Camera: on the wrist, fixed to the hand. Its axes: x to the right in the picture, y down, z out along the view.
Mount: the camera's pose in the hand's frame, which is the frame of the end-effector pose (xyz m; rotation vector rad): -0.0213 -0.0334 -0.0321 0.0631 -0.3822 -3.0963
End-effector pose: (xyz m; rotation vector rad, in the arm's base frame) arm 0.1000 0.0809 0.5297 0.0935 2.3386 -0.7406
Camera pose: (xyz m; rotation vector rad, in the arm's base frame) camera 0.0891 0.0728 0.5789 2.6085 0.0054 1.0221
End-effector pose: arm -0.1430 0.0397 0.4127 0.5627 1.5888 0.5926
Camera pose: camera -0.1735 -0.0010 0.4089 -1.6649 0.4659 -1.7239
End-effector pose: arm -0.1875 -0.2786 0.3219 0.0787 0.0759 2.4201
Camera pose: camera -0.1521 -0.2687 0.2866 0.1899 0.0129 -0.7024
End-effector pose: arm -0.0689 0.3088 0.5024 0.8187 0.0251 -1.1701
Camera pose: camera -0.0929 0.3397 0.4698 0.1382 -0.6426 1.9133
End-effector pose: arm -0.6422 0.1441 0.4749 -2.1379 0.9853 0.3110
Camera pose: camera -0.6348 0.1469 0.5253 -1.0356 -2.4408 -0.7750
